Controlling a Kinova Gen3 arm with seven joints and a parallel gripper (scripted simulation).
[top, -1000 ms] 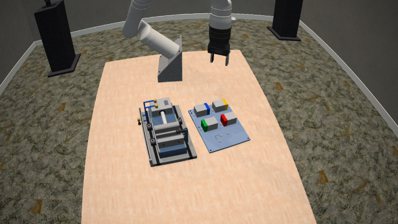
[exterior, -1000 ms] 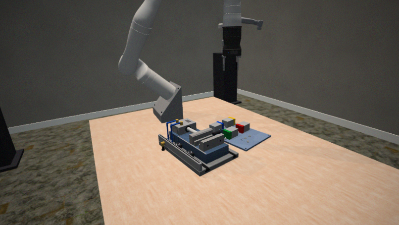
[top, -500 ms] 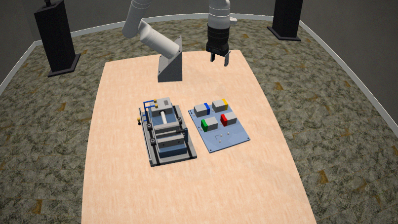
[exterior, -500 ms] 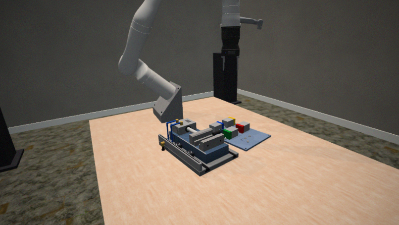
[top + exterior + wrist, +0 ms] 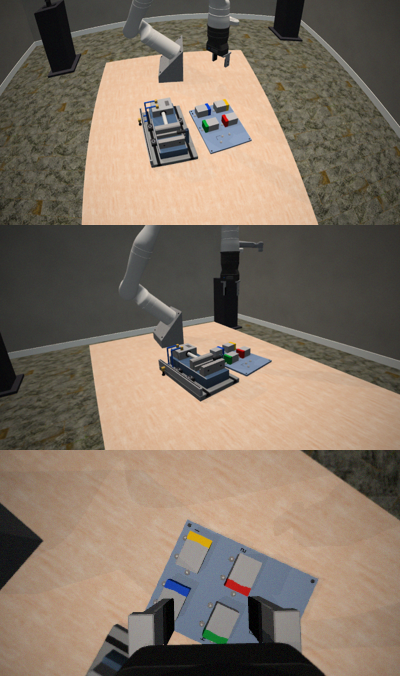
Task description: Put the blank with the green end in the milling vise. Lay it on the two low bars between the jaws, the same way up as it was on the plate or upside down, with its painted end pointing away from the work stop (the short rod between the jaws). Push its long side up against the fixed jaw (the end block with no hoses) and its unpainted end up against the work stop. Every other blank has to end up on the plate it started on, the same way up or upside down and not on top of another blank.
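Right now the green-ended blank is 5 cm ahead of my hand, 4 cm to the right of it and 29 cm below it. Also, from my hand: red-ended blank 3 cm ahead, 5 cm to the left, 29 cm below; then yellow-ended blank 5 cm behind, 4 cm to the left, 29 cm below; then blue-ended blank 4 cm behind, 5 cm to the right, 29 cm below.
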